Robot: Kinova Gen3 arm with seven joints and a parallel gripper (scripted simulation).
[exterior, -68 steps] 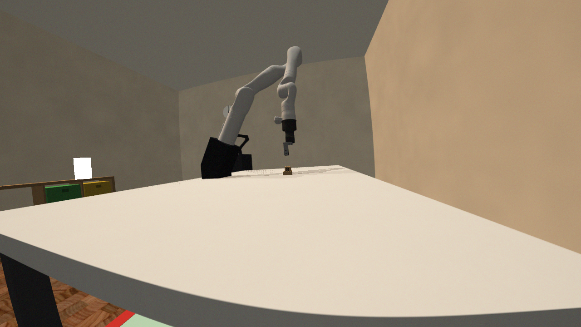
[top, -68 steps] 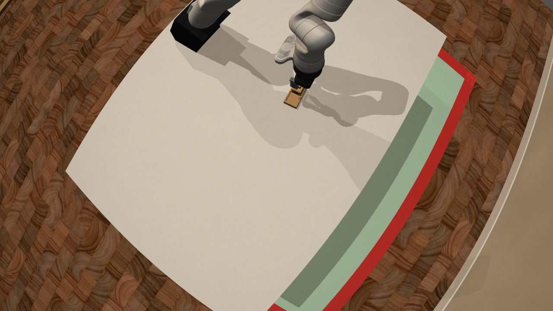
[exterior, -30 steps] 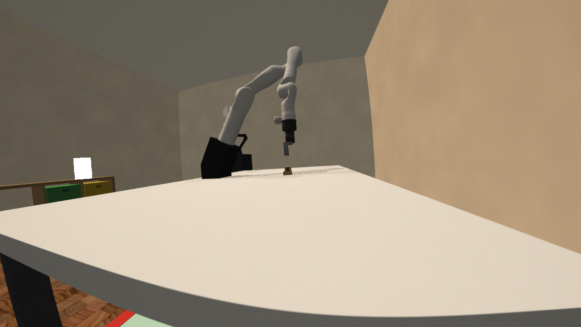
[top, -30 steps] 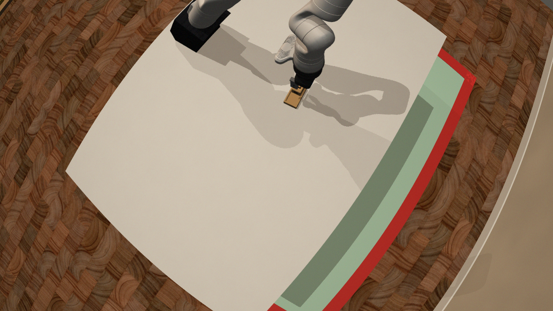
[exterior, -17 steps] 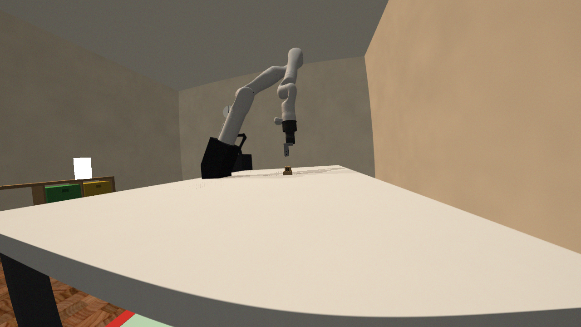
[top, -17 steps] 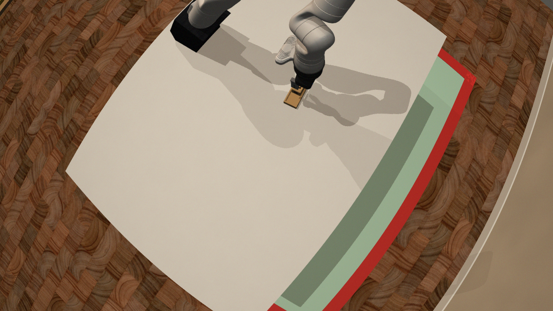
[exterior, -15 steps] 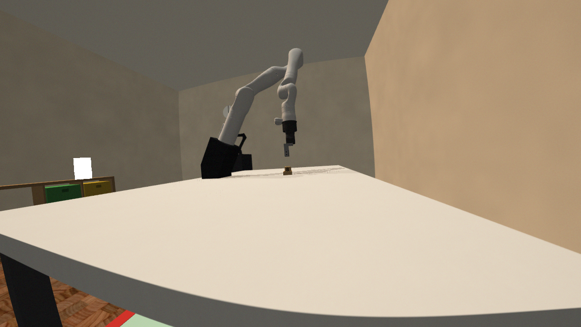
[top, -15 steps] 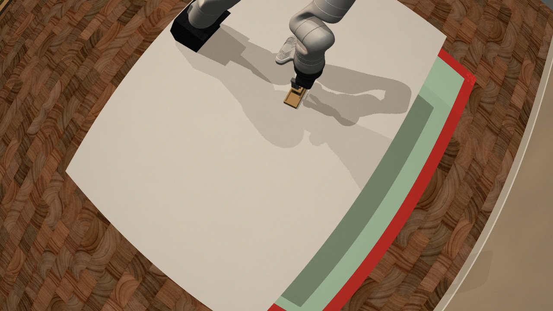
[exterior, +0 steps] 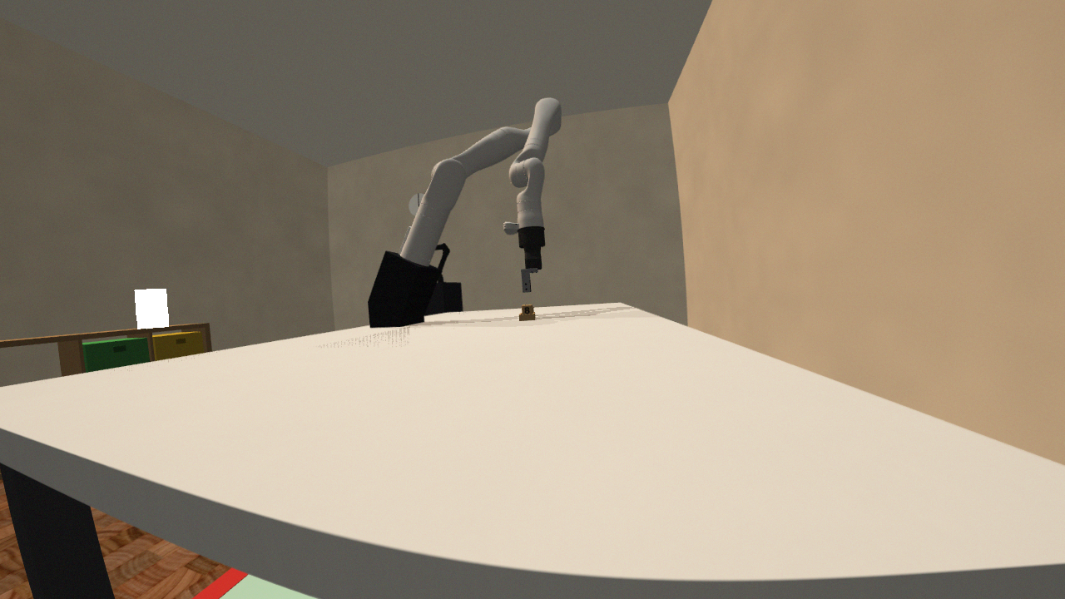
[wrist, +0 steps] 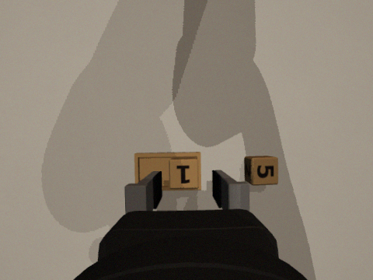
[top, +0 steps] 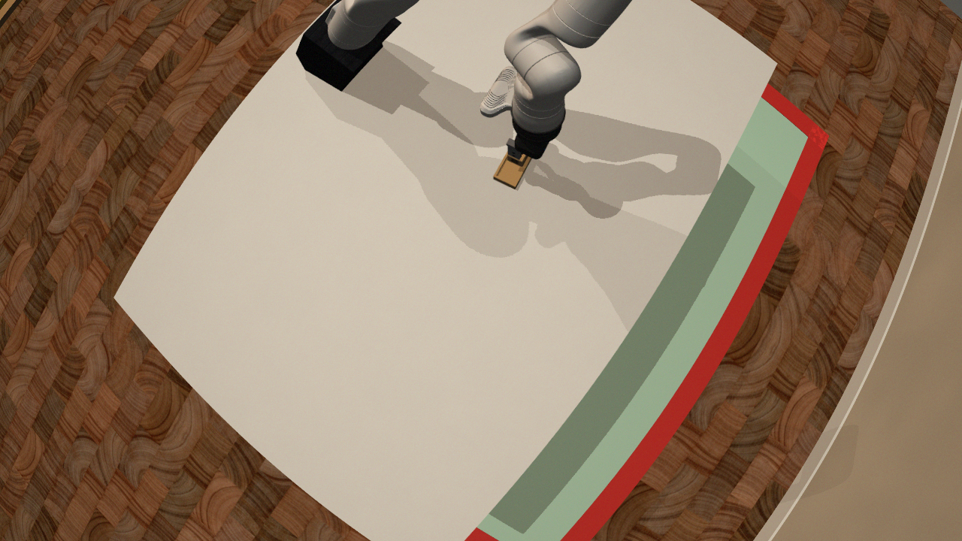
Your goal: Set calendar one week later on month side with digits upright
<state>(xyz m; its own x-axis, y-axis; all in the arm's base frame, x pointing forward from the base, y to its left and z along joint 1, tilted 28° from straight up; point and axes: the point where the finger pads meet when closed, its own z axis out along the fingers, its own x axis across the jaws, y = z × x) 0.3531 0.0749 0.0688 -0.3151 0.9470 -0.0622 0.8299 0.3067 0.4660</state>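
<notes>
The wooden tray lies 20 mm to the right of my hand and 80 mm below it.
</notes>
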